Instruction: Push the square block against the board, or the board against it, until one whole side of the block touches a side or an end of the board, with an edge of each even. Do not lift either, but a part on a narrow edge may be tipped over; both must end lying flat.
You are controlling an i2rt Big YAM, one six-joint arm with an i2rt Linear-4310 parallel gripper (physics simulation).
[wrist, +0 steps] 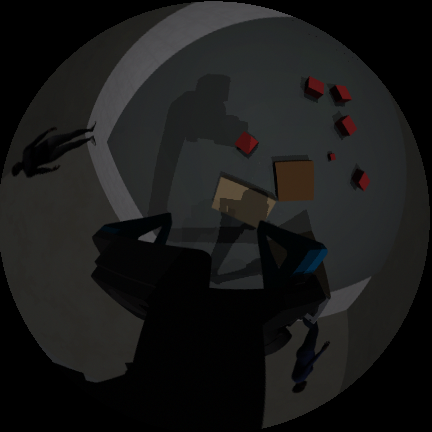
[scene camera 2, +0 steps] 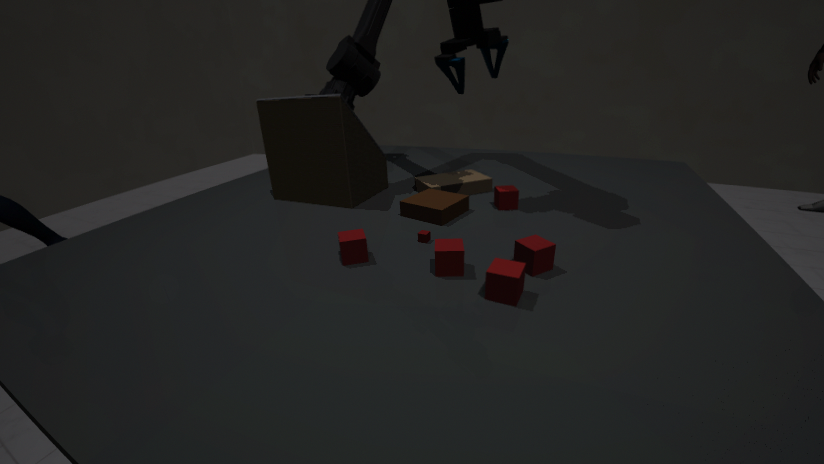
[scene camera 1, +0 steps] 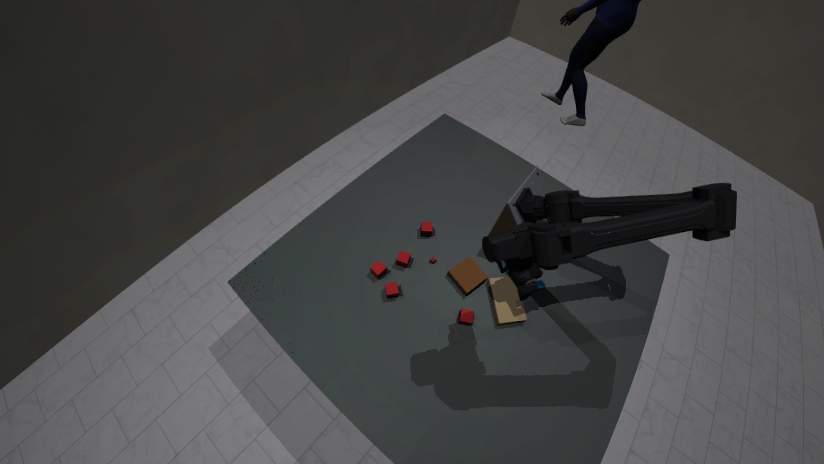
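Where they show: gripper, between the fingertips: (wrist: 214,221) (scene camera 2: 478,85) (scene camera 1: 512,285); arm's base, origin of its link: (scene camera 2: 329,118) (scene camera 1: 526,208).
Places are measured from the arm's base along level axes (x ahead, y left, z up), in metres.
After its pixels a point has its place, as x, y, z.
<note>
The square block (scene camera 1: 467,275) @(0.263, -0.049, -0.156) (scene camera 2: 433,201) @(0.259, -0.068, -0.156) (wrist: 295,181) @(0.256, -0.048, -0.156) is brown and lies flat. The board (scene camera 1: 508,311) @(0.293, 0.131, -0.155) (scene camera 2: 475,176) @(0.305, 0.132, -0.156) (wrist: 231,191) @(0.297, 0.117, -0.155) is a tan rectangle, also lying flat and partly in the arm's shadow. One corner of the block is very close to a corner of the board; whether they touch cannot be told. Their sides are at an angle to each other, with no whole side in contact. My gripper (scene camera 2: 477,84) @(0.320, 0.069, 0.055) (wrist: 214,221) @(0.320, 0.069, 0.055) is open and empty, its fingers pointing down, high above the table near the board. In scene camera 1 the arm hides most of it.
A red cube (scene camera 1: 465,317) @(0.398, 0.019, -0.147) (scene camera 2: 506,197) @(0.393, 0.000, -0.160) (wrist: 246,143) @(0.387, 0.020, -0.147) lies near the board and block. Several more red cubes and a tiny red cube (scene camera 1: 433,260) @(0.279, -0.179, -0.171) (scene camera 2: 423,236) @(0.279, -0.191, -0.175) (wrist: 332,156) @(0.277, -0.183, -0.171) lie beyond the block. A tall slanted stand (scene camera 2: 305,149) @(-0.034, -0.057, -0.060) is at the arm's base, beside the block.
</note>
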